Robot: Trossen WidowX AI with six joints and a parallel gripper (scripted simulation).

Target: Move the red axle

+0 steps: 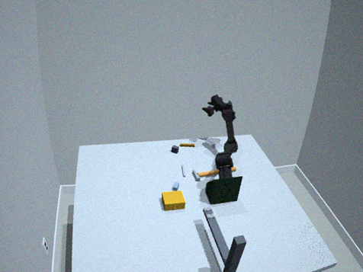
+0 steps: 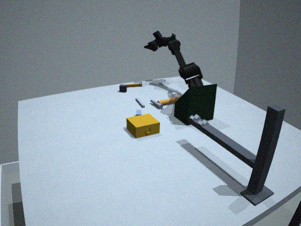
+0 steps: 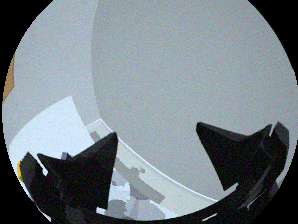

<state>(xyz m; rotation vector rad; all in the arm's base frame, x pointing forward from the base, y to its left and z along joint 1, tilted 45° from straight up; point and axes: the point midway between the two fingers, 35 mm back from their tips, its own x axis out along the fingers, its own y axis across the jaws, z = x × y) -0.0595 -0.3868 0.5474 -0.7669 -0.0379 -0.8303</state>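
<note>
My gripper tip is 28 cm short of the small blue-grey block, 55 cm to the right of it and 23 cm above it. Round my gripper tip: grey pin: 21 cm ahead, 41 cm to the left, 24 cm below; then yellow beam: 32 cm ahead, 70 cm to the left, 22 cm below.
</note>
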